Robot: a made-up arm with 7 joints.
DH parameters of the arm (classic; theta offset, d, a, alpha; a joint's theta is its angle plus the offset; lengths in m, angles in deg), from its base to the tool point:
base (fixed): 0 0 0 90
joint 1: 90 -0.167 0 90
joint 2: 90 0 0 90
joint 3: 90 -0.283 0 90
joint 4: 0 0 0 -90
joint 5: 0 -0.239 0 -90
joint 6: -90 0 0 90
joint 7: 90 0 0 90
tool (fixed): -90 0 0 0
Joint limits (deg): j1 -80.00..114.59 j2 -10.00..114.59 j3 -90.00..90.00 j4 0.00..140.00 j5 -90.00..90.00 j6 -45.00..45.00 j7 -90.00..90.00
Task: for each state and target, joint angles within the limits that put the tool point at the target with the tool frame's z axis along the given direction. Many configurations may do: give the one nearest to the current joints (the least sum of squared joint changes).
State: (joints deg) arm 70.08 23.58 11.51 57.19 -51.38 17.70 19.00
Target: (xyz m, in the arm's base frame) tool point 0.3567 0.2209 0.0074 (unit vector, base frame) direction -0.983 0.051 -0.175
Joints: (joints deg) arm 49.27 14.16 -3.04 92.97 -48.05 22.18 35.72
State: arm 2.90 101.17 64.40 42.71 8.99 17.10 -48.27
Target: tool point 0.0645 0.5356 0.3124 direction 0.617 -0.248 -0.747
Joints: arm 1.87 112.97 62.22 42.07 1.97 12.95 -54.38
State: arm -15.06 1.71 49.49 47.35 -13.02 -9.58 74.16
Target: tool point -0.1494 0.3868 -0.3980 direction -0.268 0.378 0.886
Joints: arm -35.00 10.65 52.89 47.25 -22.55 -5.41 67.73
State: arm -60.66 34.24 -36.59 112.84 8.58 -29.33 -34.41
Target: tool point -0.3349 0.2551 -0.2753 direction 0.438 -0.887 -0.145
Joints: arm -80.00 8.26 8.79 64.38 36.07 -28.23 -80.40
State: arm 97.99 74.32 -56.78 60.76 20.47 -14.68 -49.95
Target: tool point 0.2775 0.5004 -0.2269 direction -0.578 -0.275 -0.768
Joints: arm 45.09 61.21 -76.95 40.78 9.98 -17.29 -83.02
